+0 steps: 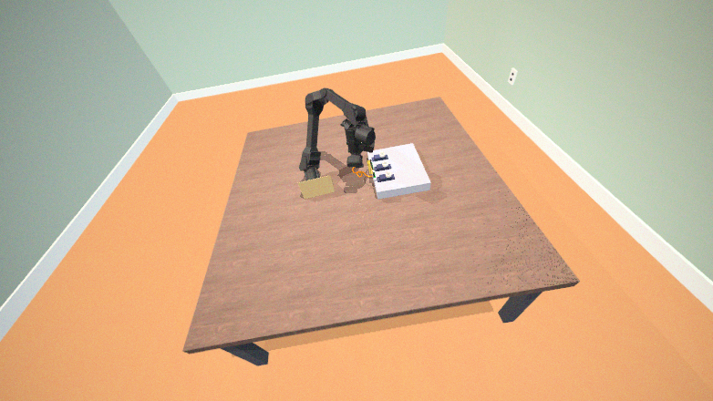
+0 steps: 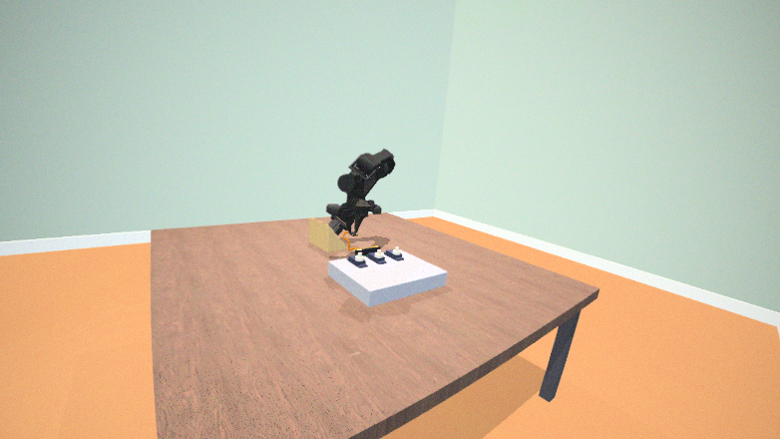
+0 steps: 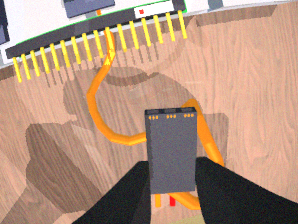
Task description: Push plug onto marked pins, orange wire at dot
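Now: gripper tip 60 mm short of the red dot, 10 mm to the left of it and 40 mm above it. Also, from my gripper tip: holder 220 mm ahead, 10 mm to the right, 90 mm below.
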